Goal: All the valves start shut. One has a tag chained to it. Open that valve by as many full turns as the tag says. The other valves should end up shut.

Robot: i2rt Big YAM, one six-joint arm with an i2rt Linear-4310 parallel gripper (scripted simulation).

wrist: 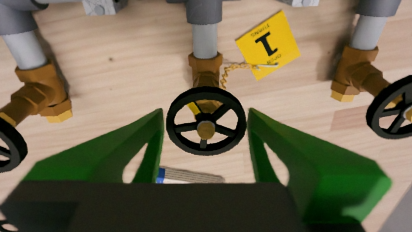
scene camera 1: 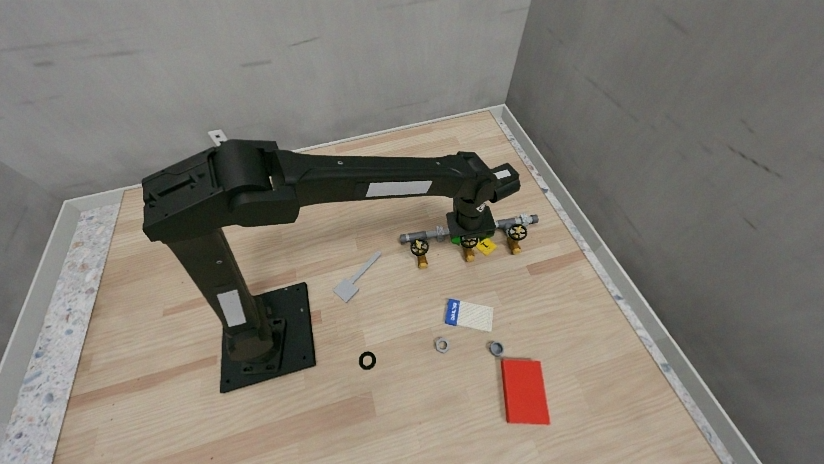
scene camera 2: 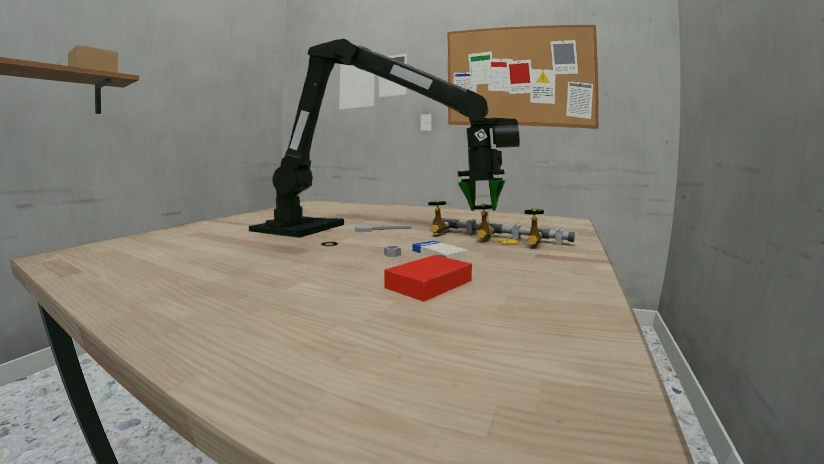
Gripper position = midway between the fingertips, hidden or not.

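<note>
A red block is visible at [scene camera 2: 423, 279] and at [scene camera 1: 525, 399]; in the wrist view the block is out of frame. A yellow tag is visible at [wrist: 272, 41]. My gripper appears at [scene camera 2: 483, 210], [scene camera 1: 468, 241] and [wrist: 205, 116].
</note>
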